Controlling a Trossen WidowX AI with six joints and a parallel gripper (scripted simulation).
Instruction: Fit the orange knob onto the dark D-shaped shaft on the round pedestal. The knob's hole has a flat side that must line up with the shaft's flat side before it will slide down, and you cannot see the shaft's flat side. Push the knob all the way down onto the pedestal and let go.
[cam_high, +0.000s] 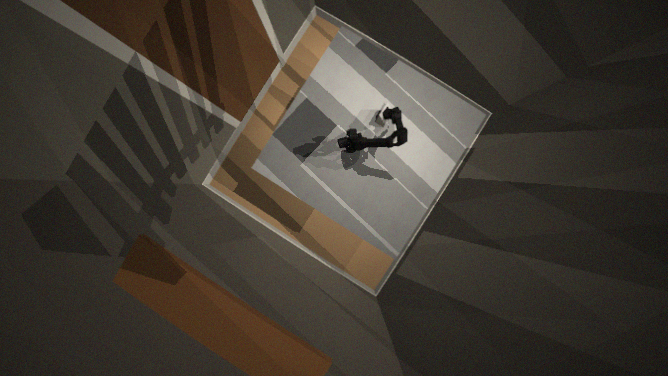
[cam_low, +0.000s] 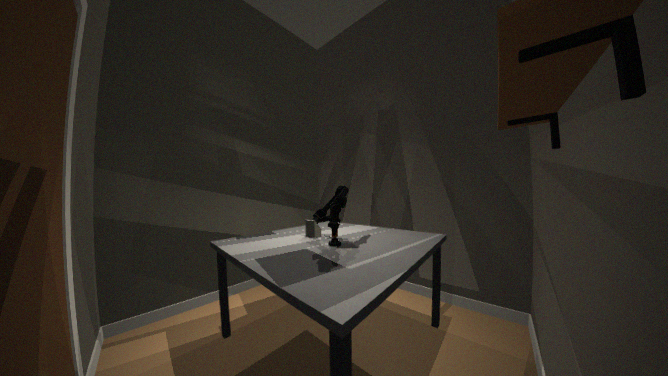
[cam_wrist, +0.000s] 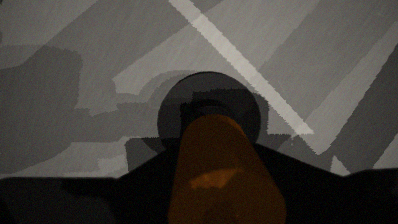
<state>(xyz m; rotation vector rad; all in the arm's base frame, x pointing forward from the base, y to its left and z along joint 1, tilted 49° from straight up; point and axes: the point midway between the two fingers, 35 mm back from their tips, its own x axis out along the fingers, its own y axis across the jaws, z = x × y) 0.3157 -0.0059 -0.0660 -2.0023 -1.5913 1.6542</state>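
Right now my gripper tip is 40 mm above the dark round pedestal. From my gripper tip the other things lie so: orange knob: 20 mm above.
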